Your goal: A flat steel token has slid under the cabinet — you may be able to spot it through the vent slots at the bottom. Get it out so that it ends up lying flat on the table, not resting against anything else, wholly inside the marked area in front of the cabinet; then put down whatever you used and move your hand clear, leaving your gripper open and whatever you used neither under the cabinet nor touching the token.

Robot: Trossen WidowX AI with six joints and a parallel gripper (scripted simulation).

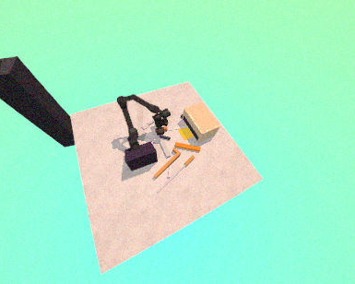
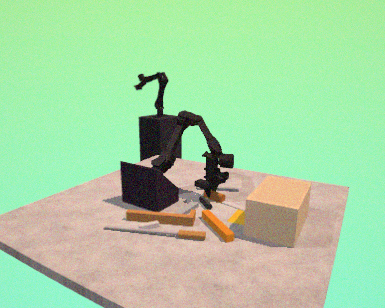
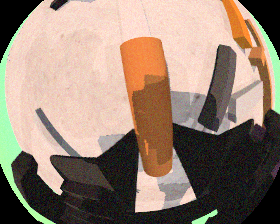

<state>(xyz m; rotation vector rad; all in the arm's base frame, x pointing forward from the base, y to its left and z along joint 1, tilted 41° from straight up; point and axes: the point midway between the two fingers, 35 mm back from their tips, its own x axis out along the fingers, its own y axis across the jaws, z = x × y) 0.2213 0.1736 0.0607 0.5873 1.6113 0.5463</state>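
Right now the dark-handled tool is 70 mm to the right of my gripper tip. Also, from my gripper tip: orange bar (200 mm ahead, 230 mm to the right, 10 mm above).
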